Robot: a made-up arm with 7 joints.
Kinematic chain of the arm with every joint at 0, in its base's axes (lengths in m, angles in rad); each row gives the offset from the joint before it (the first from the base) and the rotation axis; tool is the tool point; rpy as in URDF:
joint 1: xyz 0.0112 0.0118 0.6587 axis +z
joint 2: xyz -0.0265 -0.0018 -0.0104 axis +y
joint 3: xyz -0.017 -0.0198 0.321 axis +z
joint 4: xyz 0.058 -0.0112 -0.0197 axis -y
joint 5: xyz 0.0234 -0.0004 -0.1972 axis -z
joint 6: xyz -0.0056 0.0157 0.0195 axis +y
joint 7: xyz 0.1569 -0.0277 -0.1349 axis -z
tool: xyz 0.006 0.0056 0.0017 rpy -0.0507 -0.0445 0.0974
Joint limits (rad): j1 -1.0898..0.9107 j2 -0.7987..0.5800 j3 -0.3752..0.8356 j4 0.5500..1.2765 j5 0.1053..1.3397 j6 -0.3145..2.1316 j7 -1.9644..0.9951
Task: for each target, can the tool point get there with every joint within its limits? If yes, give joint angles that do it. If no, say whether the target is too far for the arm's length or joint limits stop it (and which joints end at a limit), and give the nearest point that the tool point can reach.
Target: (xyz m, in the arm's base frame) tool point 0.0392 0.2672 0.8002
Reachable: yes | joints 0.7266 -0.4066 0.5517 0.9112 0.6927 1.1078 -1.6128
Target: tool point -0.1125 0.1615 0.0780
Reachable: no: joint limits stop it (at a limit: joint 1, joint 2, joint 4) | nearest point 0.0103 0.1744 0.5065 | short by 0.446 m
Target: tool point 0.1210 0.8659 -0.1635
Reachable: no: too far | nearest point 0.1165 0.3681 0.5582 | short by 0.877 m
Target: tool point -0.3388 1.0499 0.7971
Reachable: no: too far | nearest point 0.0279 0.4970 0.7472 | short by 0.665 m
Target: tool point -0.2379 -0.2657 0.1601
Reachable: no: joint limits stop it (at a limit: joint 1, joint 2, joint 3, joint 4) | nearest point -0.0739 -0.2147 0.5158 | short by 0.395 m
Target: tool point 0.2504 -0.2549 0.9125
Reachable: yes | joints -0.6631 -0.0081 0.3054 1.0643 0.9682 -0.1212 0.2741
